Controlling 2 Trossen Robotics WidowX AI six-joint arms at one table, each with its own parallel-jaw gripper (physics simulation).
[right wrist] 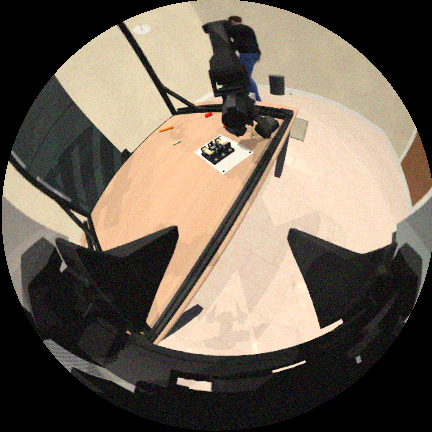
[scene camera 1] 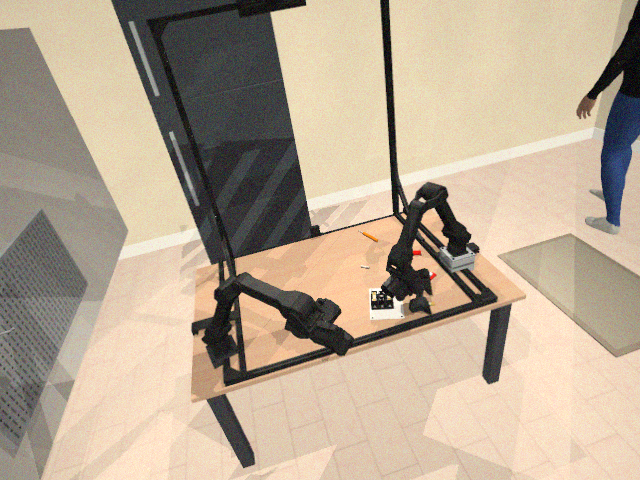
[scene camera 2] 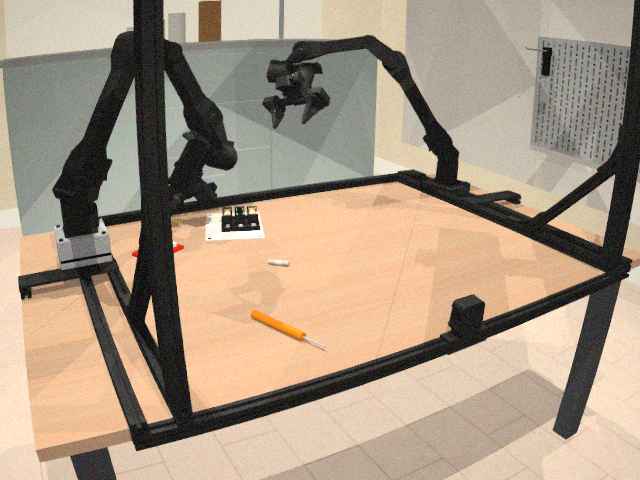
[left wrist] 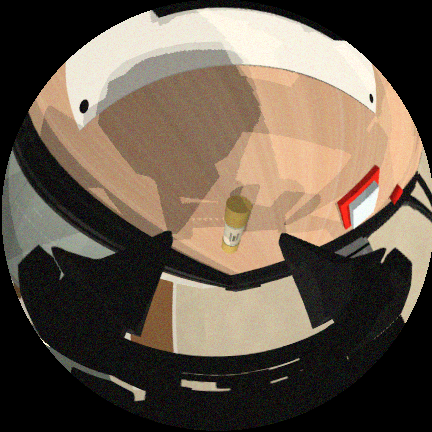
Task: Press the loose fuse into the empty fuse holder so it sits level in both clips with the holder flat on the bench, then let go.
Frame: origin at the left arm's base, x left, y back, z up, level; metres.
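Seen in the pictures: left gripper, fingertip midpoint: (scene camera 1: 430,304) (left wrist: 227,237); right gripper, fingertip midpoint: (right wrist: 234,232) (scene camera 2: 288,125); left arm's base at its link origin: (scene camera 1: 457,250) (scene camera 2: 80,230); right arm's base at its link origin: (scene camera 1: 222,348) (scene camera 2: 446,182).
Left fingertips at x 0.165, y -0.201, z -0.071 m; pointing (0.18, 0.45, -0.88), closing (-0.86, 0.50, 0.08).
Observation:
Pixels of each thing's middle, then the offset from my left fingertips to it.
- loose fuse at the middle of its body: (left wrist: 233,229) dy -0.010, dx -0.009, dz +0.001 m
- black fuse holder at the middle of its body: (scene camera 2: 233,218) (right wrist: 219,146) (scene camera 1: 385,299) dy -0.145, dx -0.079, dz +0.011 m
- small whitish cylinder at the middle of its body: (scene camera 2: 278,262) (scene camera 1: 365,266) (right wrist: 175,142) dy -0.142, dx -0.317, dz -0.001 m
- orange-handled screwdriver at the middle of its body: (scene camera 2: 287,329) (scene camera 1: 367,235) (right wrist: 163,129) dy -0.046, dx -0.544, dz +0.000 m
- red-edged item at the middle of its body: (left wrist: 361,206) (scene camera 2: 157,248) dy +0.048, dx -0.152, dz +0.001 m
The loose fuse (left wrist: 235,226), with yellow end caps and a pale labelled middle, lies beside the white plate in the left wrist view, its near end facing the camera. My left gripper (scene camera 1: 415,305) (left wrist: 227,237) is open, with the fuse showing in the gap between its fingertips, not gripped. A frame post partly hides it in scene camera 2. The black fuse holder (scene camera 1: 381,299) (scene camera 2: 240,222) (right wrist: 217,150) is on the white plate (scene camera 1: 386,314) (scene camera 2: 214,233) (right wrist: 227,167); its outer slots show yellowish parts and its middle looks dark. My right gripper (scene camera 2: 290,124) (right wrist: 234,232) is open, raised away from the holder.
A small whitish cylinder (scene camera 1: 364,267) (scene camera 2: 278,262) (right wrist: 176,143) and an orange-handled screwdriver (scene camera 1: 369,236) (scene camera 2: 278,325) (right wrist: 166,129) lie on the table behind the holder in scene camera 1. A red-edged item (left wrist: 361,199) lies near the left arm's base. Black rails (scene camera 2: 305,387) edge the table.

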